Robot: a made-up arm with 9 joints. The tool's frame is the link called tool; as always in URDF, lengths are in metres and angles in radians. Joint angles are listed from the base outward.
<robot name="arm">
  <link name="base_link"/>
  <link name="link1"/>
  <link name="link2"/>
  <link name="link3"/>
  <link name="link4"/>
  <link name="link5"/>
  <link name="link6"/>
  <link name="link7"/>
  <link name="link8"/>
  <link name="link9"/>
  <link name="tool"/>
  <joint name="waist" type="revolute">
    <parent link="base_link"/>
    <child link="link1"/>
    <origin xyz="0 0 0.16" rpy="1.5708 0 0"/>
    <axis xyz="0 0 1"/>
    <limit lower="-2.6" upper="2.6"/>
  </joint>
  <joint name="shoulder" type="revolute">
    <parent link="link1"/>
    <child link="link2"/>
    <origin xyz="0.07 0.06 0.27" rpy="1.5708 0 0"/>
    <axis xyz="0 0 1"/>
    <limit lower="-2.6" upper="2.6"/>
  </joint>
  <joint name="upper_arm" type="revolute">
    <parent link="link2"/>
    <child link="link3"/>
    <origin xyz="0.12 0.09 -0.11" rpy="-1.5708 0 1.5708"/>
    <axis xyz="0 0 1"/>
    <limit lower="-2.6" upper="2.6"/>
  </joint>
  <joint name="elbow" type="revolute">
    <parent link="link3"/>
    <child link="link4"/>
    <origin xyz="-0.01 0.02 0.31" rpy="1.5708 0 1.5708"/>
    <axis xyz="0 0 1"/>
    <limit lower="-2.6" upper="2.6"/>
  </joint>
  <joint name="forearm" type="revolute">
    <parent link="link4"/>
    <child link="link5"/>
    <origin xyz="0.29 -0.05 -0.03" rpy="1.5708 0 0"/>
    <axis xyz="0 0 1"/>
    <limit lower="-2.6" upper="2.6"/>
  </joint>
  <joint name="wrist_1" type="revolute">
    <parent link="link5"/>
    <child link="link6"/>
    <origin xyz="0.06 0.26 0.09" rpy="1.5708 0 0"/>
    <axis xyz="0 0 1"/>
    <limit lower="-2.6" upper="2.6"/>
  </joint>
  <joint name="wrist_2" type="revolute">
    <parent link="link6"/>
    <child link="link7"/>
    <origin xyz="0.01 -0.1 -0.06" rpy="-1.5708 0 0"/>
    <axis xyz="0 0 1"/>
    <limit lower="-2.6" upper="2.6"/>
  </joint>
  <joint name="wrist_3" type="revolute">
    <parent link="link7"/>
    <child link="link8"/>
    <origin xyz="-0.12 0.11 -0.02" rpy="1.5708 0 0"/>
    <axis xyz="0 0 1"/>
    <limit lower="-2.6" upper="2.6"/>
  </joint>
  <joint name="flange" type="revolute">
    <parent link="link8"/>
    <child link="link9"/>
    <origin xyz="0.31 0.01 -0.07" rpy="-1.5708 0 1.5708"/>
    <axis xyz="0 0 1"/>
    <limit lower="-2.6" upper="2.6"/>
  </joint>
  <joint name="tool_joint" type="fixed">
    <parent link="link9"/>
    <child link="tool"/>
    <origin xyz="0.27 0.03 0.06" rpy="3.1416 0 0"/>
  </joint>
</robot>
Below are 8 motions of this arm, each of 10 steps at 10 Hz.
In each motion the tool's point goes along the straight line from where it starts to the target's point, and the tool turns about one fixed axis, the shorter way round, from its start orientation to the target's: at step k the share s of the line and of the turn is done. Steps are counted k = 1, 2, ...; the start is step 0. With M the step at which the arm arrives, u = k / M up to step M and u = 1 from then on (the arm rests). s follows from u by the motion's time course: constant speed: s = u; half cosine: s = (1 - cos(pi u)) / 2; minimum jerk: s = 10 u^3 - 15 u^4 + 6 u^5.
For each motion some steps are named. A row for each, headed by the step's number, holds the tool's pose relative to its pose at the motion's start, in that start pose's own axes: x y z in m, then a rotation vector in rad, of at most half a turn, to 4 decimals.
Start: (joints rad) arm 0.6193 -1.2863 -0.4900 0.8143 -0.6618 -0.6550 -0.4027 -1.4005 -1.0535
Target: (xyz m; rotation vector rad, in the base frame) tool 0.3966 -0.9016 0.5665 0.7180 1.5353 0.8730
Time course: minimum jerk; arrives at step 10
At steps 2, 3, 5, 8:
2: -0.0144 0.0134 -0.0002 -0.0650 -0.0336 0.0196
3: -0.0406 0.0376 -0.0007 -0.1829 -0.0945 0.0551
5: -0.1243 0.1154 -0.0021 -0.5607 -0.2897 0.1689
8: -0.2343 0.2174 -0.0040 -1.0564 -0.5458 0.3183

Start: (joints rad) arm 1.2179 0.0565 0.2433 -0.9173 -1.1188 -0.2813 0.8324 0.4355 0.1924
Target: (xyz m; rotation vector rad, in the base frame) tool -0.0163 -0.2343 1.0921 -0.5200 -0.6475 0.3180
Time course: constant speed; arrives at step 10
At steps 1, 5, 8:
1: -0.0025 0.0263 0.0300 -0.0047 -0.0762 0.0482
5: -0.0127 0.1317 0.1498 -0.0236 -0.3808 0.2412
8: -0.0203 0.2107 0.2397 -0.0377 -0.6092 0.3859

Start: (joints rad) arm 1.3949 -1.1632 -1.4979 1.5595 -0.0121 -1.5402 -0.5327 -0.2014 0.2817
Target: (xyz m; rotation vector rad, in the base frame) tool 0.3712 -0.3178 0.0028 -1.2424 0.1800 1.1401
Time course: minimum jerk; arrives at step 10
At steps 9, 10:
9: -0.4607 -0.2787 0.1358 0.4689 -1.1233 -1.1270
10: -0.4646 -0.2811 0.1369 0.4729 -1.1330 -1.1367

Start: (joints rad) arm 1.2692 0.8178 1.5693 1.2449 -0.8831 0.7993 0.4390 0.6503 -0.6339
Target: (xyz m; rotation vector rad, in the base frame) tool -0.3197 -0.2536 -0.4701 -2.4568 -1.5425 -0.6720
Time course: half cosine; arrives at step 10
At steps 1, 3, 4, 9, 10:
1: 0.0003 0.0048 -0.0220 -0.0179 -0.0452 -0.0058
3: 0.0027 0.0403 -0.1853 -0.1508 -0.3807 -0.0492
4: 0.0045 0.0676 -0.3106 -0.2528 -0.6381 -0.0825
9: 0.0126 0.1909 -0.8769 -0.7138 -1.8019 -0.2331
10: 0.0129 0.1956 -0.8989 -0.7317 -1.8471 -0.2389

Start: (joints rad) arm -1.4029 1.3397 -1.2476 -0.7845 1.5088 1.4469 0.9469 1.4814 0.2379
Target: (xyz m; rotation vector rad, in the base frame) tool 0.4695 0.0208 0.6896 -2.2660 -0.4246 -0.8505
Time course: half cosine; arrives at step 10
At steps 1, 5, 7, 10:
1: 0.0048 -0.0020 0.0009 0.0158 -0.0120 0.0004
5: 0.0974 -0.0404 0.0189 0.3227 -0.2460 0.0090
7: 0.1546 -0.0641 0.0300 0.5125 -0.3906 0.0143
10: 0.1947 -0.0807 0.0378 0.6455 -0.4920 0.0180

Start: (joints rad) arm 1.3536 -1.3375 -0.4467 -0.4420 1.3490 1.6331 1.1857 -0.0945 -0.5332
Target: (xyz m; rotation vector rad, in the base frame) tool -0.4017 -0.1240 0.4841 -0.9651 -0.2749 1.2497
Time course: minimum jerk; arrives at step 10
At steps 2, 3, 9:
2: 0.0053 0.0173 -0.0300 -0.1361 -0.0637 -0.0209
3: 0.0148 0.0488 -0.0844 -0.3832 -0.1795 -0.0588
9: 0.0902 0.2964 -0.5134 -2.3296 -1.0910 -0.3575

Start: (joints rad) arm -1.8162 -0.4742 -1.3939 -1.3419 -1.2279 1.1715 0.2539 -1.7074 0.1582
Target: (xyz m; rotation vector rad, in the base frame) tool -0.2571 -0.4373 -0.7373 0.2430 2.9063 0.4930
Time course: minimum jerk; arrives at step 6
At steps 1, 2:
1: -0.0132 -0.0104 -0.0126 0.0052 0.0364 -0.0366
2: -0.0780 -0.0614 -0.0745 0.0305 0.2151 -0.2167

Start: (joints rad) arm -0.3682 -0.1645 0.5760 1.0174 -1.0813 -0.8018 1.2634 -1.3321 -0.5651
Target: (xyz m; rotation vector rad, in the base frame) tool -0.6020 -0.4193 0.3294 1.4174 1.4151 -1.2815
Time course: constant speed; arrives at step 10
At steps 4, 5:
4: 0.0046 0.2786 -0.0222 -0.0469 0.0015 0.6834
5: 0.0057 0.3482 -0.0278 -0.0586 0.0019 0.8542

